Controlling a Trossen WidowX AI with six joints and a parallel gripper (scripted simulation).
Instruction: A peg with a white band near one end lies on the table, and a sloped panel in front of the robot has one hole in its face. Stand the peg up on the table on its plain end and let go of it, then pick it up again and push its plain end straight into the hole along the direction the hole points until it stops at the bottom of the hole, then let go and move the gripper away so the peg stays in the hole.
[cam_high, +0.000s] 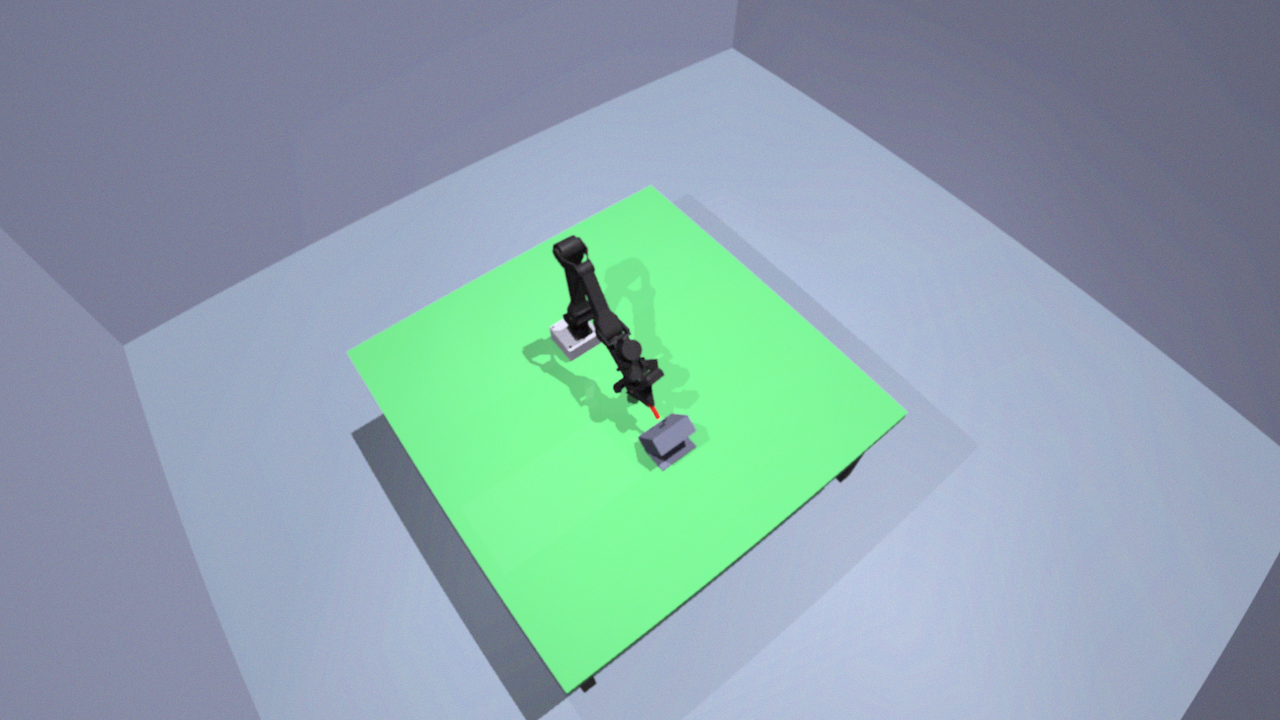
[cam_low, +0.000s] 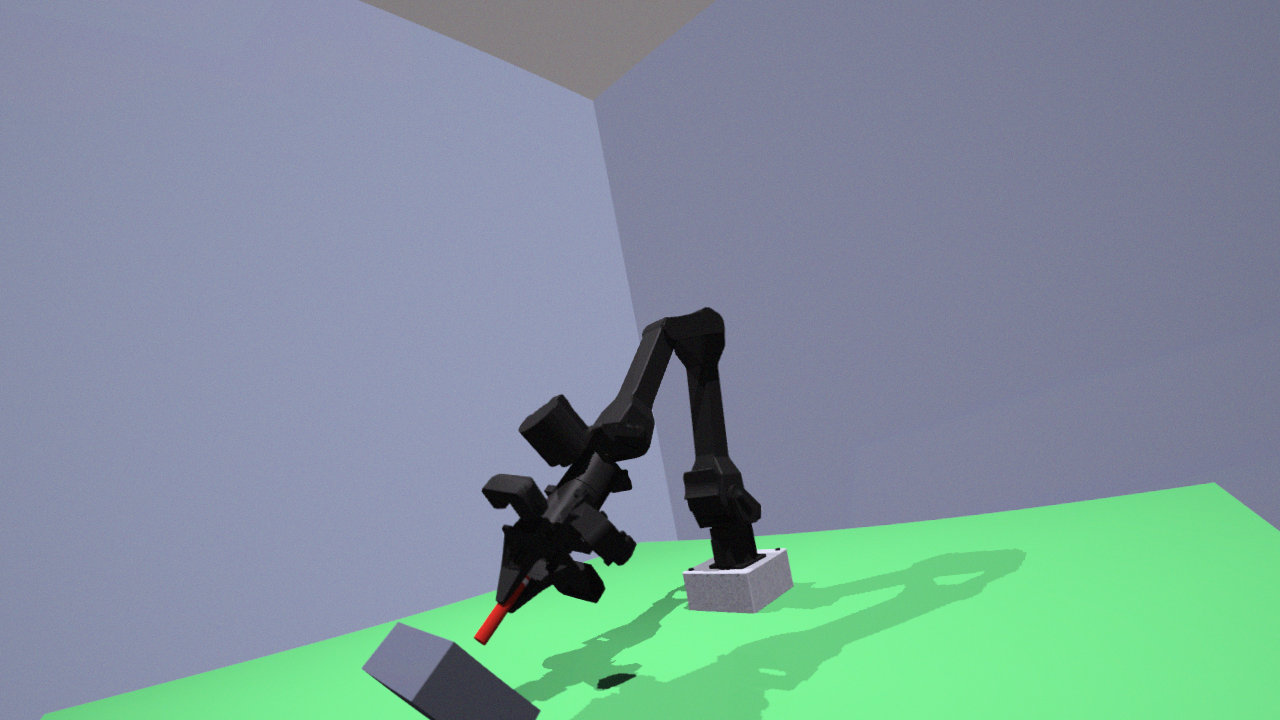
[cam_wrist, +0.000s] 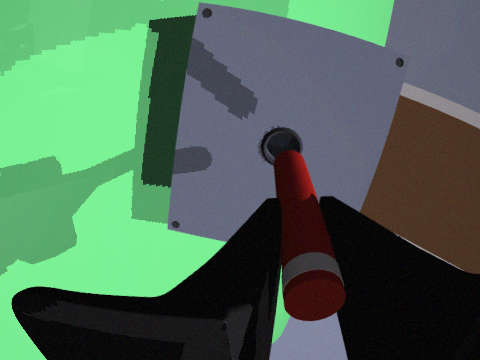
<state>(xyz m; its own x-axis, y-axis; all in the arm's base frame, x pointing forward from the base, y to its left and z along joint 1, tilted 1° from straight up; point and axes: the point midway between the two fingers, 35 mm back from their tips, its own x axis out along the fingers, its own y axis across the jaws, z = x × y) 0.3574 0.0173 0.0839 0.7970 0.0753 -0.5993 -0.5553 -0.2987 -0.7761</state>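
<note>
Now: gripper tip 70 mm short of the grey sloped panel and 60 mm above it. Round my gripper tip: red peg: 10 mm behind, 10 mm above.
</note>
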